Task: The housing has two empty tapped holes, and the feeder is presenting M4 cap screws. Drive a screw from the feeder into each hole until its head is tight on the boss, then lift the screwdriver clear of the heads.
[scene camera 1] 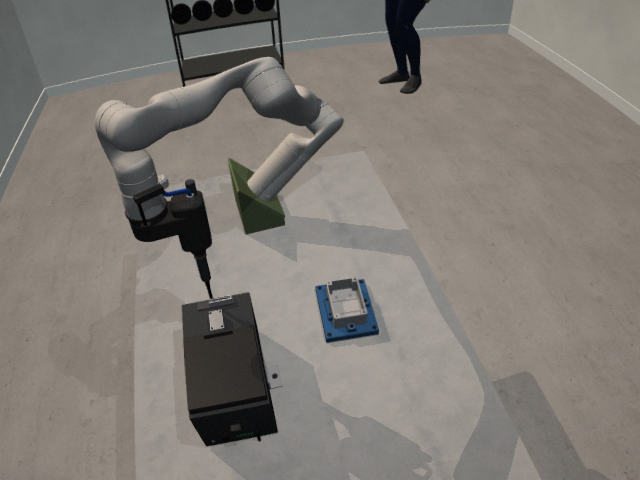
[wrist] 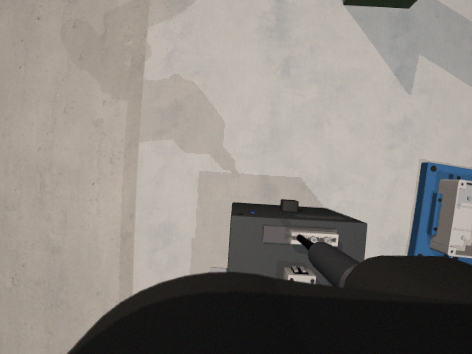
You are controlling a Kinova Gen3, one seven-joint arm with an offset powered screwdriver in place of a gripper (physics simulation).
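Observation:
The screwdriver (scene camera 1: 210, 297) (wrist: 299, 236) points down, with its bit tip at the white screw rail (scene camera 1: 225, 299) (wrist: 327, 239) on top of the dark feeder (scene camera 1: 224, 372) (wrist: 250, 250). In the wrist view the tip overlaps the rail's left part, and round screw heads show to its right. The frames do not settle whether the tip touches a screw or carries one. The light grey housing (scene camera 1: 350, 319) (wrist: 441, 220) is an open box on the blue fixture plate (scene camera 1: 336, 335) (wrist: 424, 205), well right of the screwdriver. The two empty holes cannot be made out clearly among its corner bosses.
A small white block (scene camera 1: 216, 320) (wrist: 295, 276) with dark holes sits on the feeder near the rail. The arm's green wedge base (scene camera 1: 263, 219) (wrist: 380, 2) stands behind. A shelf rack (scene camera 1: 222, 64) and a person's legs (scene camera 1: 400, 36) are at the back.

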